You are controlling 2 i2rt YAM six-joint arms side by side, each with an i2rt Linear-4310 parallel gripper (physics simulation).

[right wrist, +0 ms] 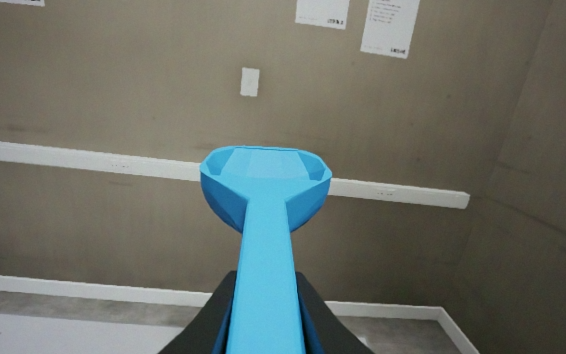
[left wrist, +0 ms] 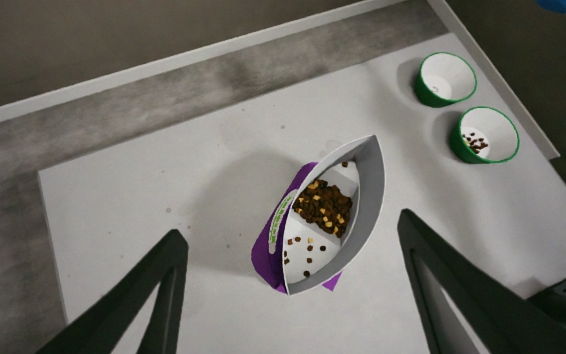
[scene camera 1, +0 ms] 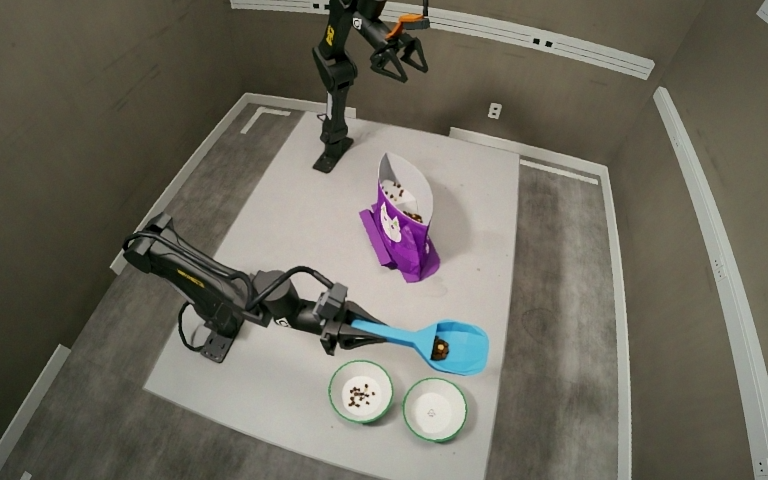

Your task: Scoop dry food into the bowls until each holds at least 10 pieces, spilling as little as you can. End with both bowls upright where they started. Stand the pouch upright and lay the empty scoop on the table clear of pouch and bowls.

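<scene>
My right gripper is shut on the handle of the blue scoop. The scoop is held level above the table, behind the bowls in scene camera 1, with a small heap of brown food at the handle end of its pan. One green-rimmed bowl is upright and holds several pieces on its floor. The other bowl is upright, and no food shows in it. The purple pouch stands upright with its mouth open and food inside. My left gripper is open and empty, high above the table.
The pale table carries the pouch, the bowls and both arm bases. A few small specks show on its surface. The table edge lies a little right of the scoop's pan in scene camera 1. Walls surround the floor.
</scene>
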